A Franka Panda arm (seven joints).
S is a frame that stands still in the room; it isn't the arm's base.
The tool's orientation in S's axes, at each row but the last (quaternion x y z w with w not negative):
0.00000 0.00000 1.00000 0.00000
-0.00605 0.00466 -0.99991 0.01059
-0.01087 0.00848 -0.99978 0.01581
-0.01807 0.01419 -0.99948 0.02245
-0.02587 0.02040 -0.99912 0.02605
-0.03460 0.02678 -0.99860 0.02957
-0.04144 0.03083 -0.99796 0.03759
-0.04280 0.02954 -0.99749 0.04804
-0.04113 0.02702 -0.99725 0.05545
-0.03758 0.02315 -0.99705 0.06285
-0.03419 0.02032 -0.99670 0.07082
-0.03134 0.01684 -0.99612 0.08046
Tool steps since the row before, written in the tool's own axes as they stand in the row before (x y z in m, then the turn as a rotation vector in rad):
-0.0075 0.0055 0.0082 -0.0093 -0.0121 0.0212
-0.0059 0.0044 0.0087 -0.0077 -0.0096 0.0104
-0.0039 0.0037 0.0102 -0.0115 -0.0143 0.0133
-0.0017 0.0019 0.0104 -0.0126 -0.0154 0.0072
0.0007 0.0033 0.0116 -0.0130 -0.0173 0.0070
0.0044 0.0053 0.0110 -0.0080 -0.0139 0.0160
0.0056 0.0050 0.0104 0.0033 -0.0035 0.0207
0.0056 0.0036 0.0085 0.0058 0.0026 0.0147
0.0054 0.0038 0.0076 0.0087 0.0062 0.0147
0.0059 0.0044 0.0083 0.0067 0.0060 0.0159
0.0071 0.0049 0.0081 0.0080 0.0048 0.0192
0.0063 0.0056 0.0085 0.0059 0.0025 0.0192
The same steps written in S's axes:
0.0075 -0.0055 0.0082 0.0093 0.0121 0.0212
0.0061 -0.0044 0.0086 0.0076 0.0097 0.0104
0.0042 -0.0037 0.0100 0.0113 0.0144 0.0133
0.0022 -0.0021 0.0103 0.0122 0.0158 0.0072
0.0001 -0.0038 0.0115 0.0125 0.0177 0.0071
-0.0033 -0.0061 0.0110 0.0083 0.0135 0.0162
-0.0043 -0.0060 0.0105 -0.0018 0.0020 0.0211
-0.0045 -0.0046 0.0087 -0.0042 -0.0040 0.0149
-0.0043 -0.0048 0.0078 -0.0067 -0.0079 0.0150
-0.0046 -0.0055 0.0085 -0.0046 -0.0075 0.0160
-0.0058 -0.0061 0.0083 -0.0059 -0.0066 0.0194
-0.0048 -0.0068 0.0086 -0.0042 -0.0040 0.0194

